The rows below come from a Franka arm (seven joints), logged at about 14 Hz.
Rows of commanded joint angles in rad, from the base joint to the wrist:
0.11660, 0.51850, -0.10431, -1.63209, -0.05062, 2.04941, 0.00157
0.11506, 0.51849, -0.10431, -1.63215, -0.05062, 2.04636, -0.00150
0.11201, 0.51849, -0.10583, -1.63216, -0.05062, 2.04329, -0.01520
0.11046, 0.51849, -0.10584, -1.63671, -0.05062, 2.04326, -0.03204
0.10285, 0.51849, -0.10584, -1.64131, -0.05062, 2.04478, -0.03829
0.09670, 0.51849, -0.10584, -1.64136, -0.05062, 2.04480, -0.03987
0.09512, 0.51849, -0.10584, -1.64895, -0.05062, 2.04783, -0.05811
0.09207, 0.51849, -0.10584, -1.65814, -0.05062, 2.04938, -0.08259
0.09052, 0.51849, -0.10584, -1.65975, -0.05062, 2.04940, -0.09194
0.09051, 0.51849, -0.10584, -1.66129, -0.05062, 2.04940, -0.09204
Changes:
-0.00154, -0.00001, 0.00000, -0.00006, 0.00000, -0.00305, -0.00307
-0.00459, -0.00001, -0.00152, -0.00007, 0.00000, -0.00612, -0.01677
-0.00614, -0.00001, -0.00153, -0.00462, 0.00000, -0.00615, -0.03361
-0.01375, -0.00001, -0.00153, -0.00922, 0.00000, -0.00463, -0.03986
-0.01990, -0.00001, -0.00153, -0.00927, 0.00000, -0.00461, -0.04144
-0.02148, -0.00001, -0.00153, -0.01686, 0.00000, -0.00158, -0.05968
-0.02453, -0.00001, -0.00153, -0.02605, 0.00000, -0.00003, -0.08416
-0.02608, -0.00001, -0.00153, -0.02766, 0.00000, -0.00001, -0.09351
-0.02609, -0.00001, -0.00153, -0.02920, 0.00000, -0.00001, -0.09361

